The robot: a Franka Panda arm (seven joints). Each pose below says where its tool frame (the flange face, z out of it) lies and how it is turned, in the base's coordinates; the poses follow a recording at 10 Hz.
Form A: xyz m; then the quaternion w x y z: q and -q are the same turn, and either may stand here.
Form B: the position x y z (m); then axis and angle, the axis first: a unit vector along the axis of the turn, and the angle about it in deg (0 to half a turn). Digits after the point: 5 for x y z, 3 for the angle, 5 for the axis.
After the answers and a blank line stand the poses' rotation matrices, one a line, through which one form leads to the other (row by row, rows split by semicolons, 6 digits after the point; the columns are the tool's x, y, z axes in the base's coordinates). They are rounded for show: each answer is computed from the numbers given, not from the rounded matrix.
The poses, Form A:
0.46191 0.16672 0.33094 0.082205 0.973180 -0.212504 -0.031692
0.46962 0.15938 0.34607 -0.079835 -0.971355 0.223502 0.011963
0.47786 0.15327 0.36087 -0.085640 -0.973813 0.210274 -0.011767
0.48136 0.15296 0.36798 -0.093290 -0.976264 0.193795 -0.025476
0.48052 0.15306 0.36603 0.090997 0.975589 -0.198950 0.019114
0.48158 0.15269 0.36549 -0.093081 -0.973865 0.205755 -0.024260
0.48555 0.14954 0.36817 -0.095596 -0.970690 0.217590 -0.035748
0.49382 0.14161 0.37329 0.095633 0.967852 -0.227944 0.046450
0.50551 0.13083 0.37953 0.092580 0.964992 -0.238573 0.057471
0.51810 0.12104 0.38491 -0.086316 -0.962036 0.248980 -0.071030
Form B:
0.46191 0.16672 0.33094 0.97649 -0.21323 -0.03180 170.569
0.46962 0.15938 0.34607 0.97447 -0.22422 -0.01200 170.842
0.47786 0.15327 0.36087 0.97740 -0.21105 0.01181 170.174
0.48136 0.15296 0.36798 0.98054 -0.19464 0.02559 169.294
0.48052 0.15306 0.36603 0.97965 -0.19978 0.01919 169.558
0.48158 0.15269 0.36549 0.97811 -0.20665 0.02437 169.318
0.48555 0.14954 0.36817 0.97516 -0.21859 0.03591 169.029
0.49382 0.14161 0.37329 0.97231 -0.22899 0.04666 169.024
0.50551 0.13083 0.37953 0.96915 -0.23960 0.05772 169.376
0.51810 0.12104 0.38491 0.96564 -0.24991 0.07130 170.097

0.907675 -0.408399 -0.096622; -0.418820 -0.896169 -0.146531; -0.026746 0.173470 -0.984476
0.899808 -0.432289 -0.058927; -0.436110 -0.887347 -0.149749; 0.012446 0.160444 -0.986967
0.911293 -0.411551 -0.013098; -0.407520 -0.896901 -0.171743; 0.058933 0.161846 -0.985055
0.923589 -0.383143 0.013584; -0.373637 -0.907481 -0.192026; 0.085901 0.172277 -0.981296
0.920107 -0.391665 0.001087; -0.384708 -0.904277 -0.185157; 0.073502 0.169946 -0.982708
0.914153 -0.405271 0.008948; -0.396239 -0.898002 -0.191280; 0.085556 0.171313 -0.981495
0.902753 -0.429259 0.027799; -0.415590 -0.887032 -0.201145; 0.111002 0.170031 -0.979167
0.891768 -0.450117 0.046316; -0.432348 -0.877792 -0.206293; 0.133511 0.163941 -0.977393
0.879560 -0.471083 0.066744; -0.449800 -0.869024 -0.206100; 0.155092 0.151256 -0.976252
0.865927 -0.491317 0.093685; -0.466793 -0.861117 -0.201448; 0.179649 0.130708 -0.975009

